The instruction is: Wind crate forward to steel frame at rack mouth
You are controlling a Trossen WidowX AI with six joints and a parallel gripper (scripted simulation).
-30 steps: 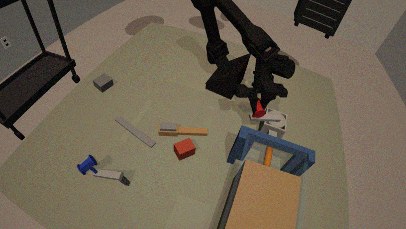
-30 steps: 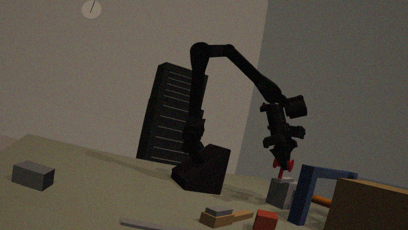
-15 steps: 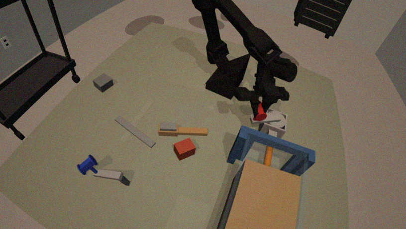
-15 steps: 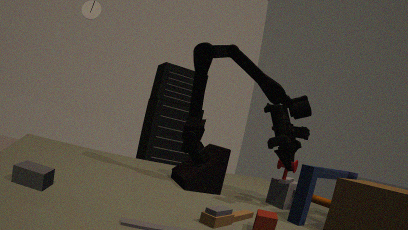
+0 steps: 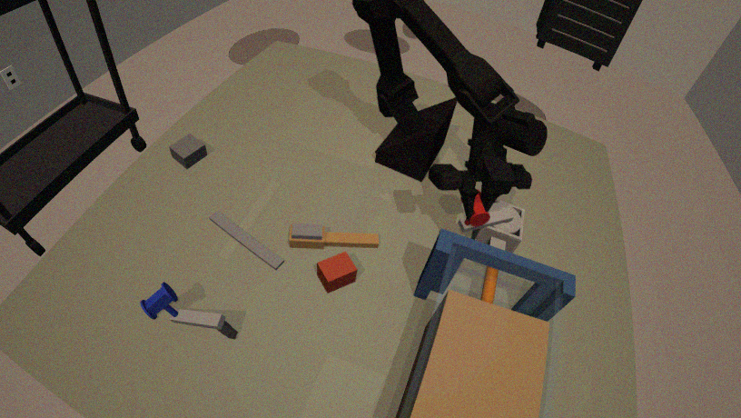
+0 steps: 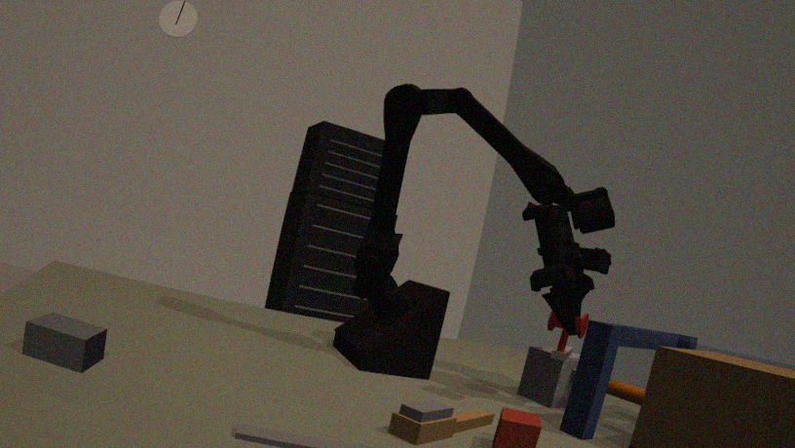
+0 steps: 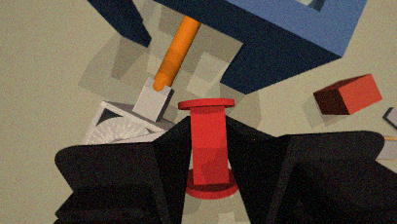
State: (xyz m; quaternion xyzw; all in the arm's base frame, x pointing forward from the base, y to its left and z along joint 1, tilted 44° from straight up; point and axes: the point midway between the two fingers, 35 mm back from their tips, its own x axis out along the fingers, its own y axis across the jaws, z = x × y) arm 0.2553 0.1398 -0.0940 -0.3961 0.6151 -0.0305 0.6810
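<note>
Right now my gripper tip is 40 mm past the red-knobbed winch handle, 20 mm to the right of it and 30 mm above it. Also, from my gripper tip: grey winch 90 mm behind, 60 mm to the left, 100 mm below; then wooden brush 60 mm ahead, 260 mm to the right, 110 mm below; then red knob 10 mm behind, 10 mm to the right.
</note>
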